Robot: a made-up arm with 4 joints.
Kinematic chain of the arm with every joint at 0, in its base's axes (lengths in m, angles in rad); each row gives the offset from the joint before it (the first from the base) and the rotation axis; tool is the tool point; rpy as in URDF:
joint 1: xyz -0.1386 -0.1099 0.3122 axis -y
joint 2: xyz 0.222 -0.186 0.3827 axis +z
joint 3: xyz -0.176 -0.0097 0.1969 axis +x
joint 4: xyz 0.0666 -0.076 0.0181 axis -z
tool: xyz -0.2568 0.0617 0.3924 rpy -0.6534 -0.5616 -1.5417
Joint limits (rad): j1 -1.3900..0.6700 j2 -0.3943..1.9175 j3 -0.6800..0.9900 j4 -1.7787..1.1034
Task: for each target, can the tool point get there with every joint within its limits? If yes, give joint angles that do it. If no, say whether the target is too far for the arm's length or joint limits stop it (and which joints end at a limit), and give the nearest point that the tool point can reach.
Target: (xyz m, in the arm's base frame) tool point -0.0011 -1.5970 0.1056
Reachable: no: too far | nearest point 0.4254 -0.8621 0.1870 | short by 0.854 m
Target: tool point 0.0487 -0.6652 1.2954
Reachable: yes | joints -0.0108 1.2493 0.1363 0.0235
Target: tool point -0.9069 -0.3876 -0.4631
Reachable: no: joint limits stop it (at a limit: joint 1, joint 2, joint 3) | nearest point -0.7154 -0.6211 0.6269 | short by 1.131 m
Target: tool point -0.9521 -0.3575 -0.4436
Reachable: no: joint limits stop it (at a limit: joint 1, joint 2, joint 3) | nearest point -0.7234 -0.6140 0.6300 | short by 1.127 m
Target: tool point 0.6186 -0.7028 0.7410
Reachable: yes | joints -1.1117 0.2803 0.5869 -0.3076
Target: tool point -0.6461 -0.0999 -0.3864
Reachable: no: joint limits stop it (at a limit: joint 1, joint 2, joint 3) | nearest point -0.7176 -0.6191 0.6277 | short by 1.142 m
